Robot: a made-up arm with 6 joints. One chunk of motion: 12 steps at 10 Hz.
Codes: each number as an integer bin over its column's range. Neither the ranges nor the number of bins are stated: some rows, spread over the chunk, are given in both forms.
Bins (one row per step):
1: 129 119 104 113 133 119
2: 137 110 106 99 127 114
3: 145 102 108 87 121 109
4: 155 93 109 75 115 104
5: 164 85 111 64 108 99
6: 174 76 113 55 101 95
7: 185 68 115 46 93 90
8: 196 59 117 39 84 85
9: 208 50 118 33 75 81
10: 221 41 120 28 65 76
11: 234 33 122 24 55 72
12: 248 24 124 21 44 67
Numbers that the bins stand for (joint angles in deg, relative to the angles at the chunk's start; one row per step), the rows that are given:
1: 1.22 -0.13 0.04 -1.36 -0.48 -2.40
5: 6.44 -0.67 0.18 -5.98 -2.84 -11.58
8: 11.21 -1.07 0.29 -8.33 -5.09 -18.00
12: 18.96 -1.62 0.43 -10.02 -8.86 -26.26
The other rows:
2: 2.42 -0.27 0.08 -2.68 -1.05 -4.69
3: 3.61 -0.40 0.12 -3.81 -1.61 -6.99
4: 5.10 -0.54 0.14 -4.94 -2.18 -9.28
6: 7.93 -0.81 0.22 -6.82 -3.49 -13.41
7: 9.57 -0.93 0.25 -7.67 -4.25 -15.71
9: 13.00 -1.22 0.31 -8.89 -5.94 -19.84
10: 14.93 -1.36 0.35 -9.36 -6.88 -22.13
11: 16.87 -1.48 0.39 -9.74 -7.82 -23.96

